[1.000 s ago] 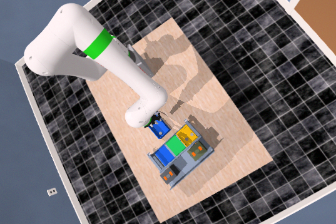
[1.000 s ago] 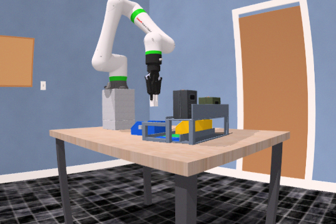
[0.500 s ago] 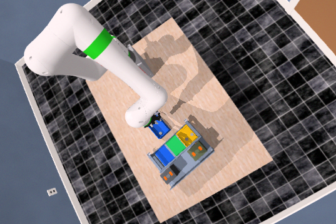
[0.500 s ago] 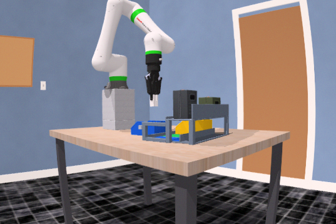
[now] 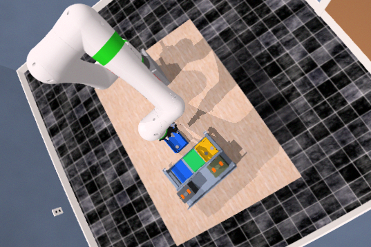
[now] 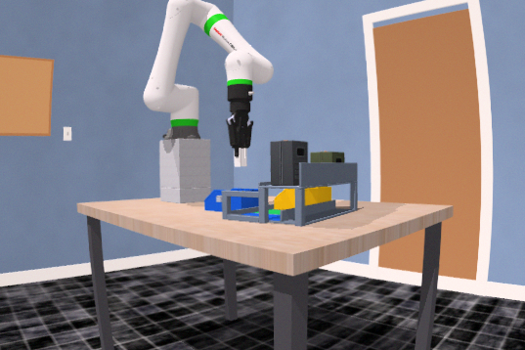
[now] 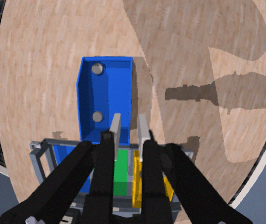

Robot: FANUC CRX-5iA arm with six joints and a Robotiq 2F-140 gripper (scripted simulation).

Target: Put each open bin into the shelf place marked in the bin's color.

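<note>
The blue bin lies 1 cm ahead of my hand, 5 cm to the right of it and 15 cm below it. The rest, counted from my hand: yellow bin (20 cm ahead, 12 cm to the left, 14 cm below); then dark box (34 cm ahead, 9 cm to the right, 2 cm below).
</note>
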